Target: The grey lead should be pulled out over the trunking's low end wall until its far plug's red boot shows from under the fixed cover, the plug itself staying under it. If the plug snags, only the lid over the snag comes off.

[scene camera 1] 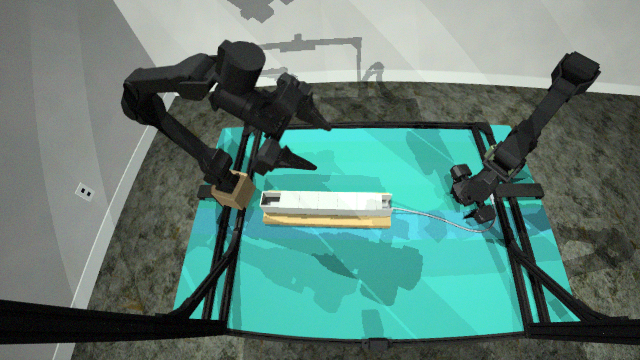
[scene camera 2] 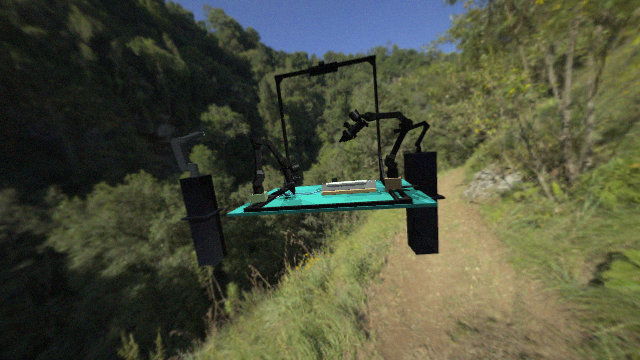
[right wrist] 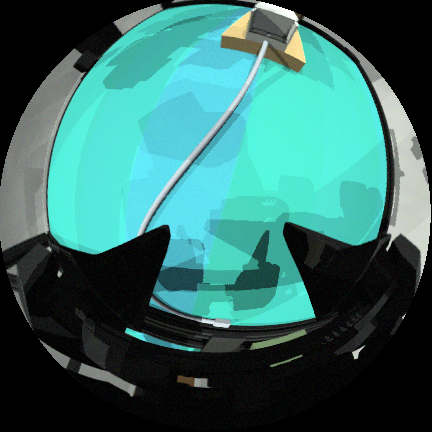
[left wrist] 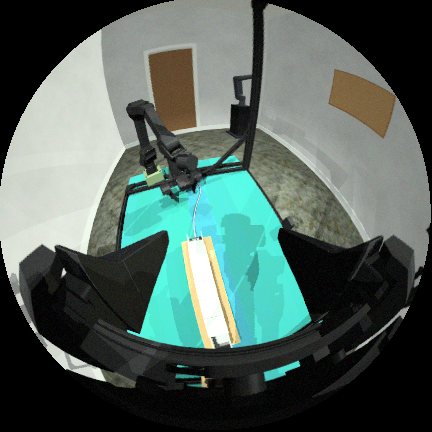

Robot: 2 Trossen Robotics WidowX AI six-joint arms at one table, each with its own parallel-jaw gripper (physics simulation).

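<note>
White trunking (scene camera 1: 327, 202) (scene camera 2: 350, 185) (left wrist: 205, 280) lies on a tan base (scene camera 1: 327, 220) (right wrist: 235, 42). Flat white lids cover most of it, with an open bay at the picture-left end in scene camera 1. The grey lead (scene camera 1: 436, 218) (left wrist: 195, 215) (right wrist: 191, 156) leaves the other end, crosses the table in a curve and bends near the right arm. No red boot or plug can be made out. My right gripper (right wrist: 228, 229) is open and empty above the table; the lead passes beside and partly behind one finger. My left gripper (scene camera 1: 323, 148) (left wrist: 224, 235) is open and empty, high above the table behind the trunking.
Black frame rails (scene camera 1: 506, 215) run along both sides of the turquoise table. The left arm's tan mounting block (scene camera 1: 241, 192) stands near the trunking's open-bay end. The right arm's pale green block (left wrist: 154, 176) is at the opposite side. A small black block (scene camera 1: 377, 344) sits at the front edge.
</note>
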